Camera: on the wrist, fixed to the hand. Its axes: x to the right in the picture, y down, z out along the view.
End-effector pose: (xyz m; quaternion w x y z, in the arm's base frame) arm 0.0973 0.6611 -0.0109 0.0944 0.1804 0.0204 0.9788
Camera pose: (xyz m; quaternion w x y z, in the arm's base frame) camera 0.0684 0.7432 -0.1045 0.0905 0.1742 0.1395 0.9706
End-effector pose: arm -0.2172 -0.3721 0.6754 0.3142 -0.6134 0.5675 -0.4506
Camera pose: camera -0.2721 -0.3562 0.7898 0.3662 -0.5756 0.5043 -0.5293
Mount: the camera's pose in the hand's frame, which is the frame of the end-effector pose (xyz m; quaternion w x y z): 0.0096 -0.0824 -0.0973 0.9928 0.1169 0.0159 -0.0186
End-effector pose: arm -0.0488 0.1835 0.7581 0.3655 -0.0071 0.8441 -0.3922
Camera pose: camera -0.1391 0.1875 0.8486 0.3430 0.0262 0.7979 -0.4950
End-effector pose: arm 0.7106 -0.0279 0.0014 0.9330 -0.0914 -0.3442 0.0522
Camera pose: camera 0.7841 -0.1200 -0.0481 0.9434 0.0239 -0.3225 0.0733
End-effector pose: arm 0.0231 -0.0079 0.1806 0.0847 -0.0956 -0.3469 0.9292
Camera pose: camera 0.0443 0.1168 0.1618 0.1181 -0.0933 -0.2362 0.9600
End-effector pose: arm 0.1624 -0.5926 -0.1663 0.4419 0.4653 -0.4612 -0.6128
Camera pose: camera 0.2466 -0.6017 -0.2621 0.3803 0.5319 -0.5139 -0.5553
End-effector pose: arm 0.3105 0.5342 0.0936 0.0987 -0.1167 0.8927 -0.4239
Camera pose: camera 0.2848 0.5523 0.2176 0.0896 -0.1142 0.8362 -0.5289
